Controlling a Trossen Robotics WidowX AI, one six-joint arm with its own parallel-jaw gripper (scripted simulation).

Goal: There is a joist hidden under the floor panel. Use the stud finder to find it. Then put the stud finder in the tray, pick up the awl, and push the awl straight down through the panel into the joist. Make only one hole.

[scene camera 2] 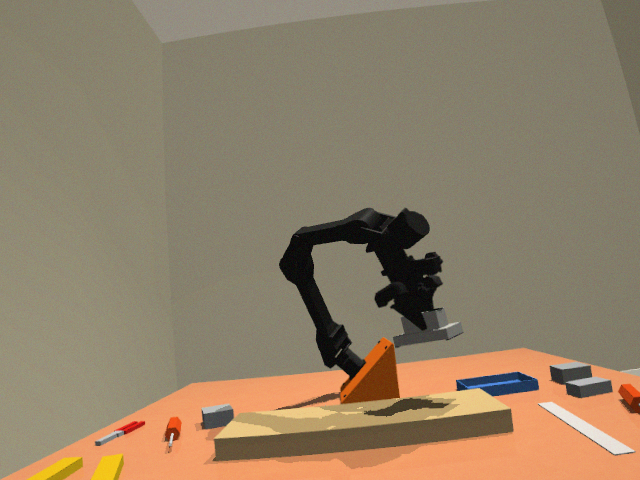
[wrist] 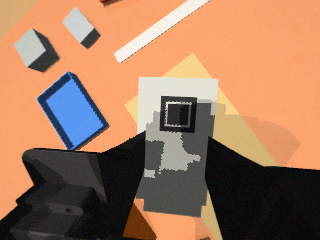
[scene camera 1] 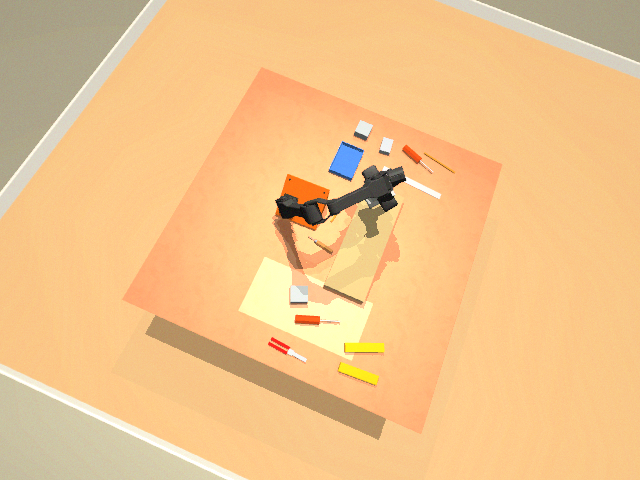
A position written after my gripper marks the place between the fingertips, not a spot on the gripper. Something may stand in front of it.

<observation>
In view: my gripper (scene camera 2: 430,327), a grey stud finder (scene camera 2: 438,328), a grey block (wrist: 34,48) and a blue tray (scene camera 1: 347,158).
The grey stud finder is seen too in the wrist view (wrist: 173,182). My gripper shows as well in the wrist view (wrist: 174,135). The blue tray is seen too in the wrist view (wrist: 76,119).
</observation>
